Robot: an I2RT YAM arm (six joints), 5 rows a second.
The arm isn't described. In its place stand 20 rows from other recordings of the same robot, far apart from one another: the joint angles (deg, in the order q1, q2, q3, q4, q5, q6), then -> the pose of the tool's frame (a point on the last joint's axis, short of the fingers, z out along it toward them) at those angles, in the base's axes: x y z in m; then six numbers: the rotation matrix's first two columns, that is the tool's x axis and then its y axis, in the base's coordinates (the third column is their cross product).
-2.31, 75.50, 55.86, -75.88, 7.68, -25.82 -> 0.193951 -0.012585 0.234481 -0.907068 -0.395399 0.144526 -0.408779 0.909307 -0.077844
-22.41, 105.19, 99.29, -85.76, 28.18, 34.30 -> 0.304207 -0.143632 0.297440 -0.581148 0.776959 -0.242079 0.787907 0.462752 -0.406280
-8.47, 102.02, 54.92, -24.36, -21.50, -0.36 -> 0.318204 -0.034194 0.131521 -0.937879 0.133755 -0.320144 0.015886 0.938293 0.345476
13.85, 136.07, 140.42, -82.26, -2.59, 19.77 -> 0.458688 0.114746 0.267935 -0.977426 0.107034 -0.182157 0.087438 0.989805 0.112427
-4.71, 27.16, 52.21, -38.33, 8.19, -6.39 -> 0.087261 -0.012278 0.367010 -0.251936 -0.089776 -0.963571 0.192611 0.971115 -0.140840
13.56, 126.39, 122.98, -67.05, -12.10, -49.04 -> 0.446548 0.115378 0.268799 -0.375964 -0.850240 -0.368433 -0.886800 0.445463 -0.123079
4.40, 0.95, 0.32, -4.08, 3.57, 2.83 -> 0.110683 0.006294 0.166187 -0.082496 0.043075 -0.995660 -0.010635 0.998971 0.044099
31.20, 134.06, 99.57, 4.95, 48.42, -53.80 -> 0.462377 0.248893 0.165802 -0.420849 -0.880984 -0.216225 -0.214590 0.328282 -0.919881
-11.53, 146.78, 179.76, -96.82, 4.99, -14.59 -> 0.452034 -0.095374 0.343579 -0.910718 -0.070330 -0.406996 0.007531 0.982405 -0.186612
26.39, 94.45, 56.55, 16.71, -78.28, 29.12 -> 0.294812 0.185195 0.244189 -0.724783 -0.249277 -0.642301 -0.635744 -0.117350 0.762928
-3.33, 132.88, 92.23, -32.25, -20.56, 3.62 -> 0.456127 -0.014016 0.090288 -0.955350 0.114804 -0.272260 0.011641 0.935340 0.353559
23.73, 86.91, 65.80, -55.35, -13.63, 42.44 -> 0.254197 0.120908 0.239273 -0.954813 0.296652 -0.018178 0.274699 0.904195 0.327064
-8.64, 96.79, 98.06, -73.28, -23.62, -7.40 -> 0.326175 -0.035134 0.339660 -0.934455 0.022630 -0.355360 -0.105939 0.935119 0.338128
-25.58, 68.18, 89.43, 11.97, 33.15, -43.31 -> 0.185799 -0.110523 0.560174 -0.171432 -0.554648 -0.814234 0.902257 0.243522 -0.355849
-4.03, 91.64, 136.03, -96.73, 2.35, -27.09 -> 0.226937 -0.017452 0.504914 -0.746415 -0.403547 -0.529164 -0.274853 0.911113 -0.307131
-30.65, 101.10, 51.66, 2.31, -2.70, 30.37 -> 0.302180 -0.177115 0.145149 -0.300475 0.765085 -0.569525 0.734337 0.566619 0.373753
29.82, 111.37, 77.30, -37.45, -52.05, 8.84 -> 0.318461 0.214889 0.180854 -0.893401 -0.403140 -0.198277 -0.390004 0.476870 0.787713
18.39, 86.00, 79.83, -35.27, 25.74, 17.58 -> 0.319093 0.089794 0.339980 -0.591227 0.090149 -0.801451 0.213292 0.975829 -0.047581
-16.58, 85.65, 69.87, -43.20, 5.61, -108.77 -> 0.294634 -0.091353 0.274074 -0.050312 -0.968181 0.245141 -0.884589 -0.070750 -0.460974
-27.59, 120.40, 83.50, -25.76, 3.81, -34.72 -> 0.385183 -0.203952 0.144796 -0.925716 -0.157478 -0.343876 -0.046343 0.949574 -0.310100
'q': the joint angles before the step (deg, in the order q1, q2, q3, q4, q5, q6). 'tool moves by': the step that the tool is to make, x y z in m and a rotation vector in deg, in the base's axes. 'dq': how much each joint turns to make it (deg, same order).
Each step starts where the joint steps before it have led.
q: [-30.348, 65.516, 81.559, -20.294, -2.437, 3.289]
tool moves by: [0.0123, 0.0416, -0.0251, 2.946, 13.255, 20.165]
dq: [8.851, -0.005, 0.176, -14.104, -10.514, -5.311]
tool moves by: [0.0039, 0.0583, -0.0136, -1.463, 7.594, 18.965]
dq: [13.956, -0.362, -0.009, -8.614, -3.399, -5.131]
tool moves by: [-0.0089, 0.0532, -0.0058, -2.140, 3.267, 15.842]
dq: [13.730, -0.514, 0.001, -4.625, -0.825, -3.047]
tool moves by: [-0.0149, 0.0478, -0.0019, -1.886, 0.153, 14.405]
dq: [13.282, -0.047, -0.004, -1.266, -0.031, -2.221]
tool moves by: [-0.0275, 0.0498, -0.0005, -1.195, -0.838, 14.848]
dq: [15.352, 0.138, 0.000, 0.052, 1.188, -1.002]
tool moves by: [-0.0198, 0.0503, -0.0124, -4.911, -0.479, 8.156]
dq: [13.934, 3.641, 0.037, 0.652, 7.006, -0.158]
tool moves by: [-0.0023, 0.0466, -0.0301, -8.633, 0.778, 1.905]
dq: [7.809, 7.272, 0.030, -0.102, 7.480, 0.048]
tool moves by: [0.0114, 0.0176, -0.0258, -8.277, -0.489, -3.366]
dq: [0.815, 5.171, -0.021, -1.475, 6.436, -0.470]
